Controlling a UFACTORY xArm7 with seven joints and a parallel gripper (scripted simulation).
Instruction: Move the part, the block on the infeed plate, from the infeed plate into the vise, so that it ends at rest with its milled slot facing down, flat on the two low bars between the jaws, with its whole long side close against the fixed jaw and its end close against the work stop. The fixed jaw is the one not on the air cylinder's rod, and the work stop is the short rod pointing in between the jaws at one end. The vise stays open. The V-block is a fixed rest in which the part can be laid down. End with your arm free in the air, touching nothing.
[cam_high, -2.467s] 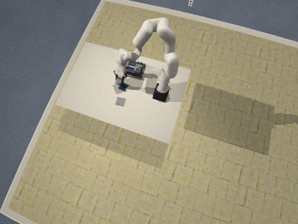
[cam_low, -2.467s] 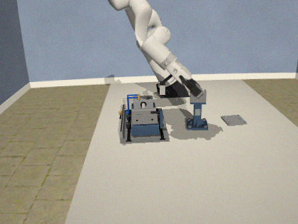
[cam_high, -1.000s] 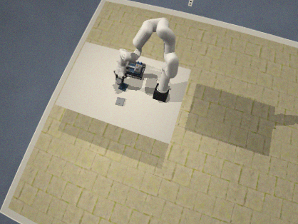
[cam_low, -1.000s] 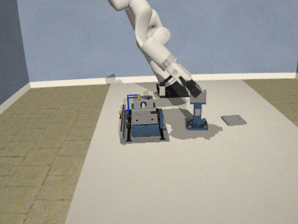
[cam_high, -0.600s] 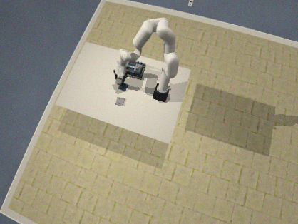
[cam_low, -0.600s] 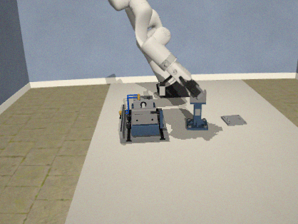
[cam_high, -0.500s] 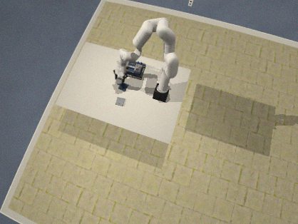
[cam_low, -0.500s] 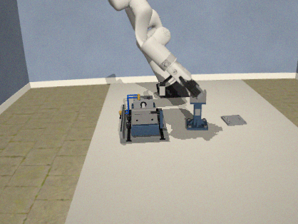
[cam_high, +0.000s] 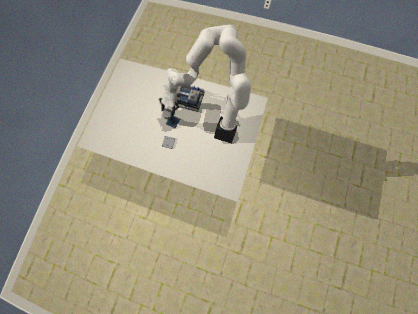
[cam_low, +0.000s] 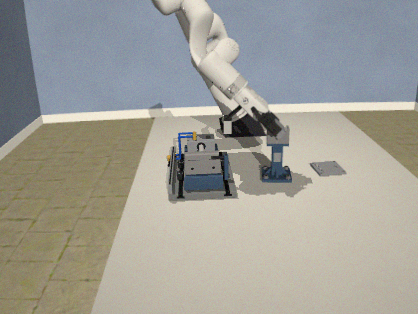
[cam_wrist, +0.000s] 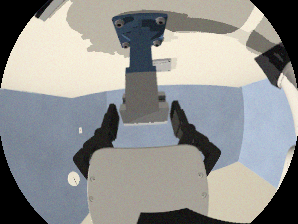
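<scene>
My gripper is now 10 mm above the part. The rest, counted from my hand: V-block post (110 mm below, 10 mm to the left); air cylinder (200 mm to the right, 150 mm behind, 90 mm below); infeed plate (190 mm to the left, 160 mm below, 10 mm ahead).
</scene>
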